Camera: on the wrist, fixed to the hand. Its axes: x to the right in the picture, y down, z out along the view.
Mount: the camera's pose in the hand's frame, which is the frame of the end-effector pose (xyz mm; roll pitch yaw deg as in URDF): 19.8 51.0 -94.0 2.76 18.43 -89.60
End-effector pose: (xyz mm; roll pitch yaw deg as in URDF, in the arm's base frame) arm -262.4 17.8 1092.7 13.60 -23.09 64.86
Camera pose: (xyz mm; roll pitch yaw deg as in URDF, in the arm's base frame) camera -306.3 92.9 1027.5 29.52 29.03 -10.97
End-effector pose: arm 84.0 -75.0 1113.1 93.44 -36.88 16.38
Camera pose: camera 41.0 7.0 1170.2 118.85 47.59 49.91
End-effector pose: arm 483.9 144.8 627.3 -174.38 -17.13 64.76
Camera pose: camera 535.1 112.8 717.8 164.14 -23.04 161.86
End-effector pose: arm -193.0 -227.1 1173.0 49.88 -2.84 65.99
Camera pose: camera -280.2 -165.4 1152.4 11.21 68.08 -15.90
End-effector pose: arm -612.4 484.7 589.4 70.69 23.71 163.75
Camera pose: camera -665.9 390.3 597.0 -85.33 66.65 -14.03
